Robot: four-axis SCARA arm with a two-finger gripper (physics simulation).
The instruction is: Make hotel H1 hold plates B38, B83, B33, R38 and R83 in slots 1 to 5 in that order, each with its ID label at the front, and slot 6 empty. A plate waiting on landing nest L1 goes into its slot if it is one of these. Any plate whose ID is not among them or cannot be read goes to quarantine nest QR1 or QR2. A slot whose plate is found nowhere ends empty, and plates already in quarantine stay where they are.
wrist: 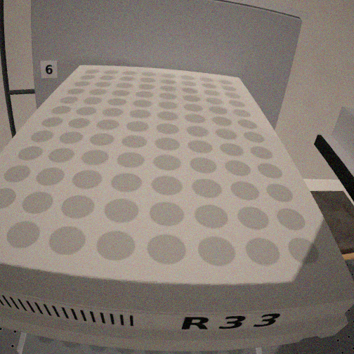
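A pale plate [167, 162] with rows of round grey wells fills most of the wrist view, its front towards me. Its front face carries a barcode at the left and the ID label R33 [230, 321] at the right. The plate lies level in front of a grey upright panel [165, 35], beside a slot label 6 [48, 69]. Which hotel this is cannot be told. My gripper is open with no plate in it; its fingertips cannot be made out in the wrist view. The other plates named by the task do not show.
A thin black upright frame [7, 75] with a crossbar stands at the left edge. A black slanted bar [336, 162] shows at the right, with a grey surface behind it. Below it lies a dark brown surface [335, 215]. Faint round shapes show under the plate's front edge.
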